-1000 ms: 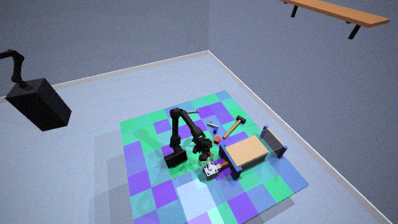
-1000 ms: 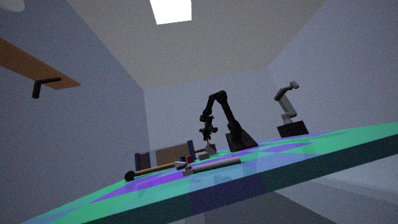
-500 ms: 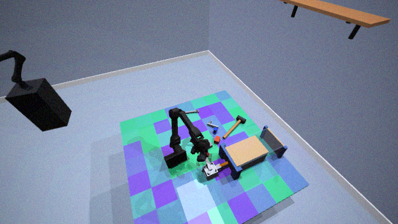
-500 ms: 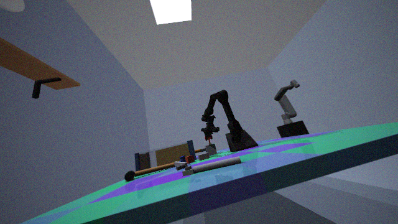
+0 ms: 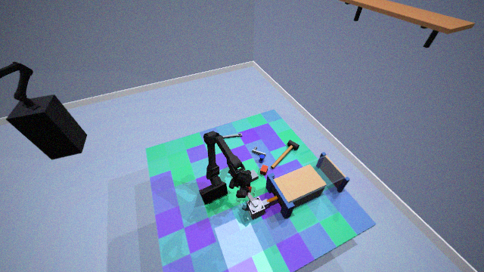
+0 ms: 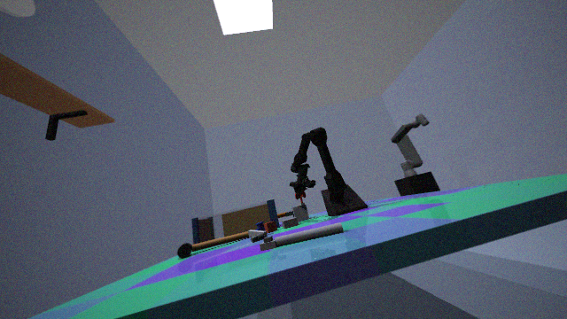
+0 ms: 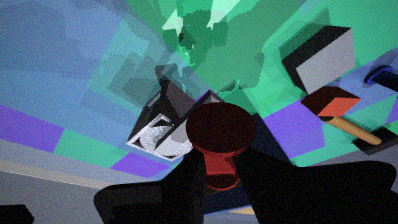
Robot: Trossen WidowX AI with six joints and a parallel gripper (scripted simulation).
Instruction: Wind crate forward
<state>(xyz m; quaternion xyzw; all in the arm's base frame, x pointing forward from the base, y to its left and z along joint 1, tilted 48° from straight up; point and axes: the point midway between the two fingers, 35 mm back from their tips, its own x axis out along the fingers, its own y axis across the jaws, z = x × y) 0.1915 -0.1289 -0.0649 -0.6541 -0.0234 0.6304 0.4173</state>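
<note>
My gripper tip is now 10 cm to the left of the grey hand winch and 10 cm above it. From my gripper tip the other things lie so: blue steel frame 17 cm ahead, 7 cm to the right, 3 cm below; then dark red knob 1 cm behind, 1 cm to the left; then red-knobbed crank handle 3 cm to the right, 3 cm below.
</note>
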